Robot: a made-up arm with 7 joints.
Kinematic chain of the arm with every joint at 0, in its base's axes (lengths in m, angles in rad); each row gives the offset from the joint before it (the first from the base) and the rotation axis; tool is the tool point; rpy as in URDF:
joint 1: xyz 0 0 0.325 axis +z
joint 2: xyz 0 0 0 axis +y
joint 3: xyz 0 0 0.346 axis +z
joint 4: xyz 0.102 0 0 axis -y
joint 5: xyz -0.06 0 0.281 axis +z
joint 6: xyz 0 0 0 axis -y
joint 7: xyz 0.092 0 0 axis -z
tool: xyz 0 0 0 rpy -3.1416 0 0
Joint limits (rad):
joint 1: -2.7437..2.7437
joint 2: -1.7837..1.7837
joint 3: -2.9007..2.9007
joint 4: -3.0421..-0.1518
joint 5: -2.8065..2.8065
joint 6: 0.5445..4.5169
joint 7: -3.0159..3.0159
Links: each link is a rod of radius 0.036 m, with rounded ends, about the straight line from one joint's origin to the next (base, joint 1, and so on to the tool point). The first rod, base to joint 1, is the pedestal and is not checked.
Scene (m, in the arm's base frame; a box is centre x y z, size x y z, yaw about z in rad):
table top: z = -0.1
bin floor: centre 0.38 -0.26 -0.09 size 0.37 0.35 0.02 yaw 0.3
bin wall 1: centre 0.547 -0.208 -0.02 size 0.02 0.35 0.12 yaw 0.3
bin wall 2: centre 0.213 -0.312 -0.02 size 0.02 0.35 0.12 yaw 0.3
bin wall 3: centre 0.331 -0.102 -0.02 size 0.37 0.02 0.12 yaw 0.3
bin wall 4: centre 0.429 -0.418 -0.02 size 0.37 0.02 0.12 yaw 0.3
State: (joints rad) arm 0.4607 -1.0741 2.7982 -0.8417 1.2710 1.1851 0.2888
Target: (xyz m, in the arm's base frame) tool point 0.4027 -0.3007 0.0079
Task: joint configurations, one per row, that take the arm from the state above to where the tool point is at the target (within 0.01 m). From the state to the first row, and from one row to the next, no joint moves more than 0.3 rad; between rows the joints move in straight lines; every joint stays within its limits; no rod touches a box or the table.
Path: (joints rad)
1: 0.7262 -1.0589 2.8085 -0.9582 1.2541 1.1064 0.2888
2: 0.9917 -1.0438 2.8189 -1.0748 1.2371 1.0277 0.2888
3: 1.2572 -1.0286 2.8292 -1.1913 1.2202 0.9490 0.2888
4: 1.5227 -1.0135 2.8395 -1.3079 1.2033 0.8703 0.2888
5: 1.7882 -0.9983 2.8498 -1.4244 1.1864 0.7915 0.2888
6: 2.0537 -0.9832 2.8602 -1.5409 1.1694 0.7128 0.2888
7: 2.3192 -0.9680 2.8705 -1.6575 1.1525 0.6341 0.2888
8: 2.5847 -0.9529 2.8808 -1.7740 1.1356 0.5554 0.2888
9: 2.5827 -1.1221 2.8908 -1.6529 1.1722 0.6220 0.2888
10: 2.5807 -1.2913 2.9007 -1.5319 1.2088 0.6886 0.2888

